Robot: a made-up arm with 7 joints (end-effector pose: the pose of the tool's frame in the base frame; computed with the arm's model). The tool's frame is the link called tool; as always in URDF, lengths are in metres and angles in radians.
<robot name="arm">
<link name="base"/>
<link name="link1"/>
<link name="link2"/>
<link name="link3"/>
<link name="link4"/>
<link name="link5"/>
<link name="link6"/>
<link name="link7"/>
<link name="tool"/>
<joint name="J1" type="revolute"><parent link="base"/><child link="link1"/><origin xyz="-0.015 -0.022 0.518" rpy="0 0 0"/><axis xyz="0 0 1"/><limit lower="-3.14" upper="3.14"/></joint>
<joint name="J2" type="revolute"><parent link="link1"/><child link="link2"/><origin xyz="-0.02 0.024 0.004" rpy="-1.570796 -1.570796 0"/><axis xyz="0 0 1"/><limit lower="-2.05" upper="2.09"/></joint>
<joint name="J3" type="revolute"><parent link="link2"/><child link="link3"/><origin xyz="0.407 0.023 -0.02" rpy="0 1.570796 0"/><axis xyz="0 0 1"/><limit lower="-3.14" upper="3.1"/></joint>
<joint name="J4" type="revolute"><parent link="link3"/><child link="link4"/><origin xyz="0.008 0.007 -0.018" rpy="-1.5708 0 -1.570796"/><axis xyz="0 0 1"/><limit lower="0.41" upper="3.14"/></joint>
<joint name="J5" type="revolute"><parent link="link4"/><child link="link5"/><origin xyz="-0.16 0.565 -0.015" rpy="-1.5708 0 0"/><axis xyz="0 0 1"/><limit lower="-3.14" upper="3.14"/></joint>
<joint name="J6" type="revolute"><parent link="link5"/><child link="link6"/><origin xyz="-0.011 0.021 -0.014" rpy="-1.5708 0 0"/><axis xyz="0 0 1"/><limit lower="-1.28" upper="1.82"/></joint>
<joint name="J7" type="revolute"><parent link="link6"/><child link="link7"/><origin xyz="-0.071 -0.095 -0.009" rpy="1.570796 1.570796 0"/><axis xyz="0 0 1"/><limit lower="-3.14" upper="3.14"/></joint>
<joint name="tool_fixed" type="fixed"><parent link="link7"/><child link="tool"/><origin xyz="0.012 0.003 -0.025" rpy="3.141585 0 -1.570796"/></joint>
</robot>
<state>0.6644 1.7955 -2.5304 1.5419 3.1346 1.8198 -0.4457</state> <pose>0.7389 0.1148 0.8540 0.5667 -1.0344 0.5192</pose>
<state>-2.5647 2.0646 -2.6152 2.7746 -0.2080 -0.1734 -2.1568</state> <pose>-0.7612 -0.4770 -0.0275 1.0053 1.1369 1.9659</pose>
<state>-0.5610 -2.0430 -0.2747 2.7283 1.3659 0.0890 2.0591</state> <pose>-0.8869 0.4433 0.1262 1.8827 -0.4779 1.9286</pose>
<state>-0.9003 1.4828 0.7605 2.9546 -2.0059 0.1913 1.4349</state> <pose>0.6442 -0.7846 0.6238 -0.5829 -1.4154 -0.9103</pose>
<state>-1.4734 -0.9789 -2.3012 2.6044 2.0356 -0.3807 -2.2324</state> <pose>-0.1805 0.8831 0.9006 1.4239 -0.5526 1.1604</pose>
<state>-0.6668 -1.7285 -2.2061 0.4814 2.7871 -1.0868 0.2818</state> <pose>-0.1103 -0.2338 0.3484 -0.9061 -1.5763 0.7396</pose>
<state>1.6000 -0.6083 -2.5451 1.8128 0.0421 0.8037 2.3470</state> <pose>0.3622 -0.8055 0.8423 -0.8080 0.2264 2.6865</pose>
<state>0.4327 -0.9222 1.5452 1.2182 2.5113 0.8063 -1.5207</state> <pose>-0.5100 0.4997 0.7452 1.7076 -0.3793 1.8439</pose>
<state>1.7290 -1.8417 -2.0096 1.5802 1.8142 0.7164 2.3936</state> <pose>0.6377 -0.4262 0.1132 -0.2908 -1.7535 0.1262</pose>
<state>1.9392 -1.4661 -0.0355 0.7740 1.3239 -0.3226 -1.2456</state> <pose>0.1132 -0.0362 1.1064 1.8815 -1.3753 0.5754</pose>
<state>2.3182 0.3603 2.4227 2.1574 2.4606 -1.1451 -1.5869</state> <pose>-0.2637 -0.2059 1.2877 0.6567 1.6451 2.3289</pose>
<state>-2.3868 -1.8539 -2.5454 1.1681 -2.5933 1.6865 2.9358</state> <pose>-0.0963 0.3433 -0.0940 0.1408 -0.8011 0.2864</pose>
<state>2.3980 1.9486 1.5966 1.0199 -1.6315 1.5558 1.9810</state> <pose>-0.5276 -0.3794 0.3963 -0.3594 0.2716 2.4940</pose>
